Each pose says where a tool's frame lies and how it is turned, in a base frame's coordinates. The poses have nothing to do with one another.
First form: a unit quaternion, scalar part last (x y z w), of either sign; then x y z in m.
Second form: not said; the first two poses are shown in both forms.
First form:
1: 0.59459 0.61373 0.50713 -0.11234 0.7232 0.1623 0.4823
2: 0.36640 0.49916 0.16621 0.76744 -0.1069 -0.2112 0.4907
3: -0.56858 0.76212 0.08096 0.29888 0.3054 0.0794 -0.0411
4: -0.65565 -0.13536 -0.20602 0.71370 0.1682 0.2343 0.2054
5: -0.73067 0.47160 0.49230 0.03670 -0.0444 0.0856 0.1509
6: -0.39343 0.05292 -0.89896 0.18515 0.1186 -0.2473 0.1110
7: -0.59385 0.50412 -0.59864 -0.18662 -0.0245 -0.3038 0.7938
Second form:
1: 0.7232 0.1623 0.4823; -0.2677 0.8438 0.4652; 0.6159 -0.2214 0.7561; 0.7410 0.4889 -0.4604
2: -0.1069 -0.2112 0.4907; 0.4464 0.1107 0.8879; 0.6209 0.6763 -0.3964; -0.6444 0.7283 0.2332
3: 0.3054 0.0794 -0.0411; -0.1748 -0.9151 0.3635; -0.8183 0.3403 0.4633; -0.5476 -0.2165 -0.8082
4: 0.1682 0.2343 0.2054; 0.8785 0.4716 0.0769; -0.1166 0.0554 0.9916; 0.4634 -0.8801 0.1036
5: -0.0444 0.0856 0.1509; 0.0705 -0.7253 -0.6848; -0.6530 -0.5525 0.5180; -0.7540 0.4107 -0.5126
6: 0.1186 -0.2473 0.1110; -0.6219 0.2912 0.7270; -0.3745 -0.9258 0.0505; 0.6878 -0.2408 0.6848
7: -0.0245 -0.3038 0.7938; -0.2250 -0.8222 0.5229; -0.3753 -0.4221 -0.8252; 0.8992 -0.3819 -0.2136
